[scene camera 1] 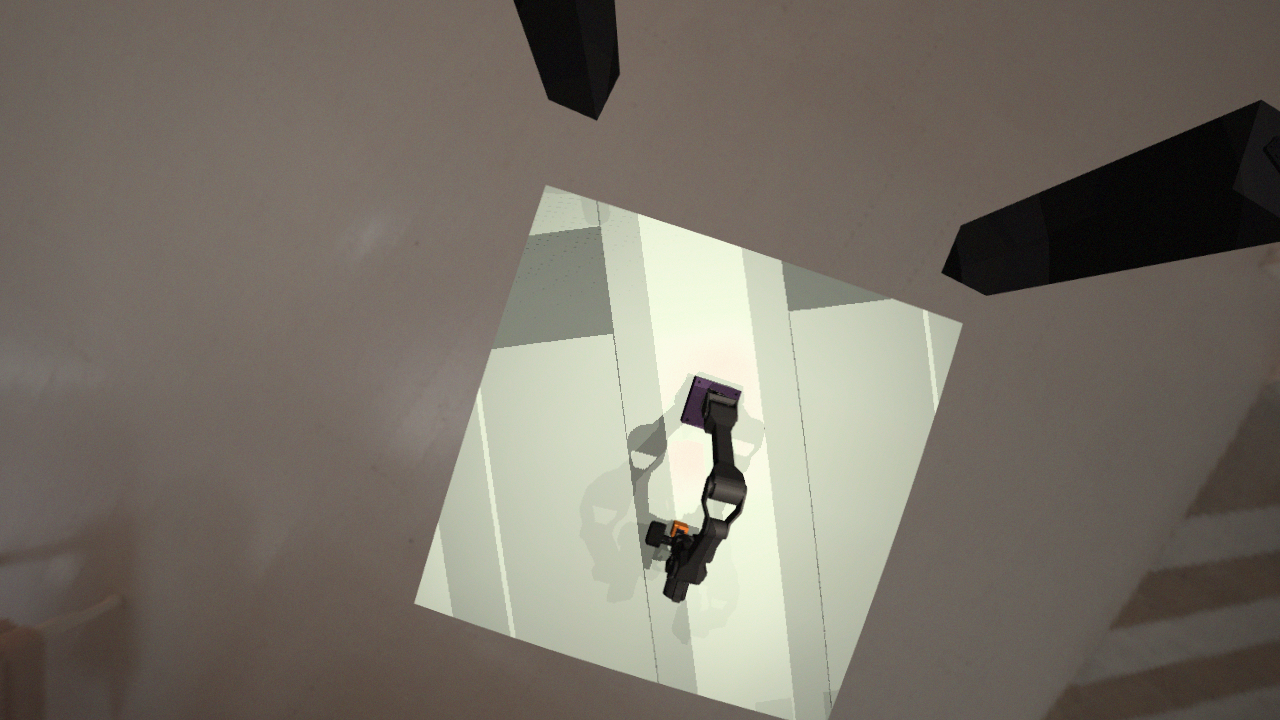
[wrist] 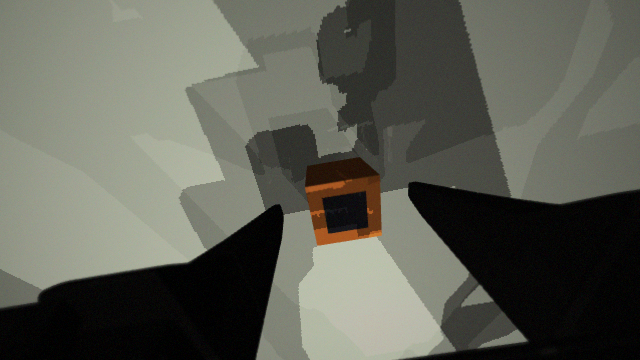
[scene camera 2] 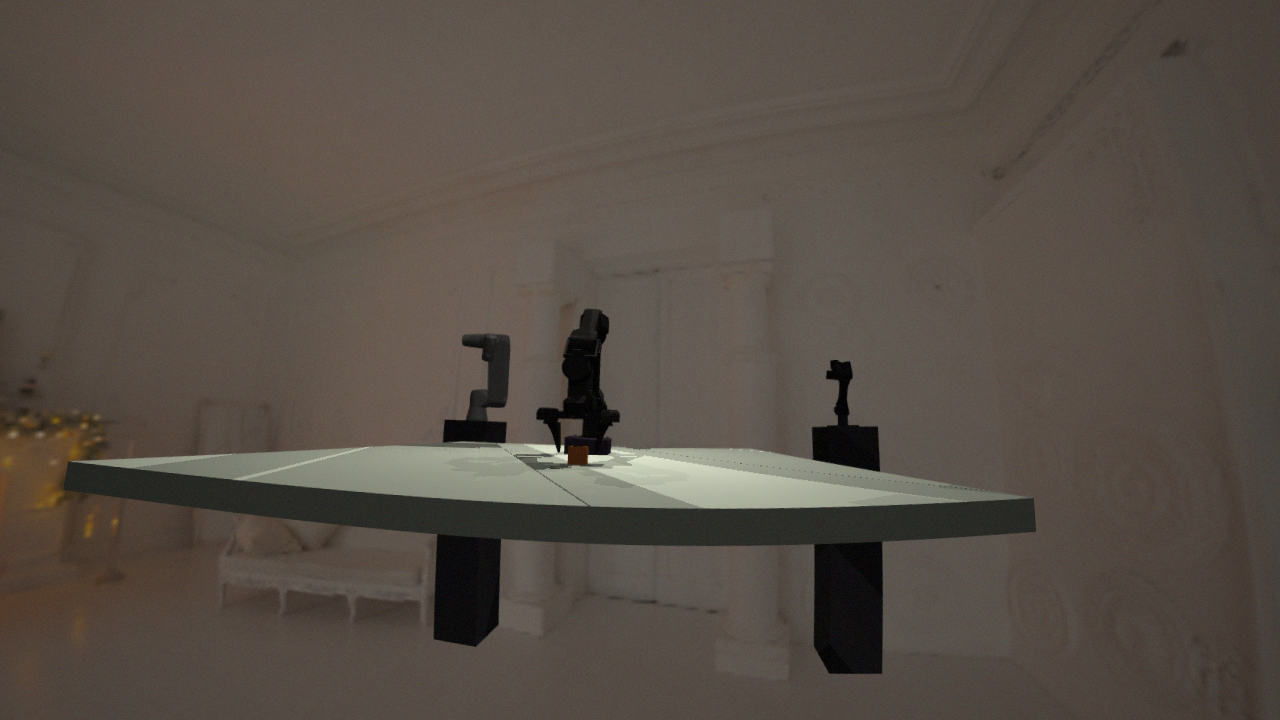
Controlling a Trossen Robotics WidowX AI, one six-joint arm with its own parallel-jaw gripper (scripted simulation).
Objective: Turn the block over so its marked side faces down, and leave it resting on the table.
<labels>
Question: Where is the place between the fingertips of my gripper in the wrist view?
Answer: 344,199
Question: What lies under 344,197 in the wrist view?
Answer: A block.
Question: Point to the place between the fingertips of my gripper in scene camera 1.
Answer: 678,531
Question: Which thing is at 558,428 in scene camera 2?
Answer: My gripper.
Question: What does my gripper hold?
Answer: Nothing.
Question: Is my gripper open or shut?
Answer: Open.
</labels>
